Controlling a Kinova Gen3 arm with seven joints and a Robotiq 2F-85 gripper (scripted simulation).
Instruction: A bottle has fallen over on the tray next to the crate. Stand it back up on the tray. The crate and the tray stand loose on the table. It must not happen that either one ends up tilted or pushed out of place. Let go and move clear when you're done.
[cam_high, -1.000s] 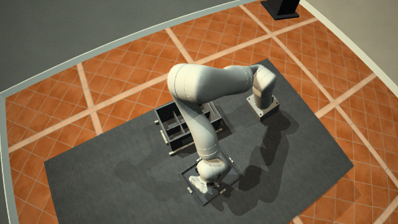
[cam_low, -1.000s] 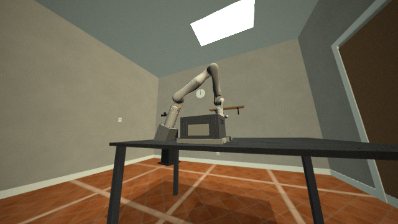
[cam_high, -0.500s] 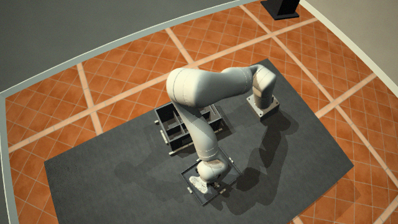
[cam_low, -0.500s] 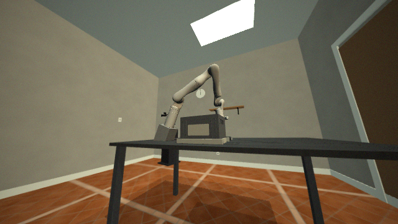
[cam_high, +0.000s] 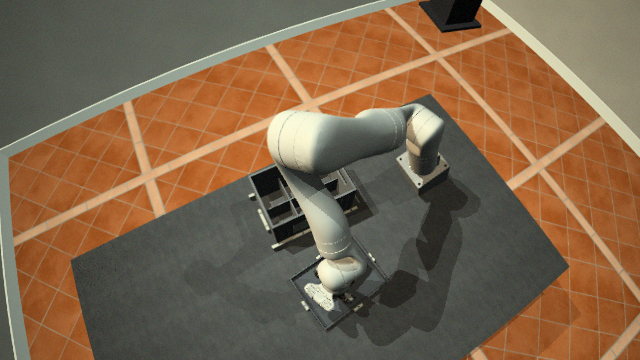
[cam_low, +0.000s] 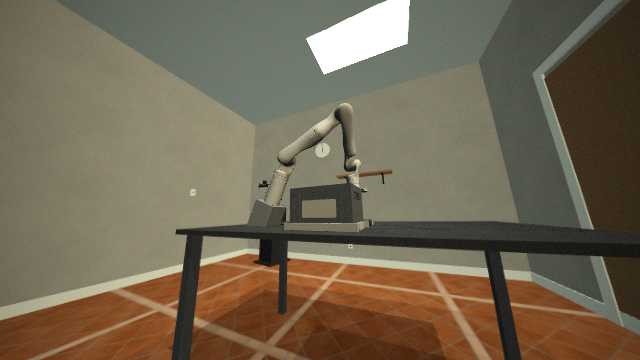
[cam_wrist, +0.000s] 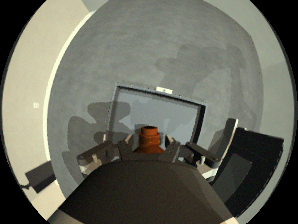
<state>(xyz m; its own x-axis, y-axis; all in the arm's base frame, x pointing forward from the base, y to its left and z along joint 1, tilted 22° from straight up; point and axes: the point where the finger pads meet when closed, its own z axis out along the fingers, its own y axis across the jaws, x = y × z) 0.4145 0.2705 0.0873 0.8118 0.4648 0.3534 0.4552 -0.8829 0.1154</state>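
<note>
The dark tray is 30 mm below my hand, 30 mm behind it and 20 mm to the right of it. The rest, counted from my hand: dark crate 300 mm to the right, 40 mm above; then brown bottle 40 mm behind, 20 mm to the right.
</note>
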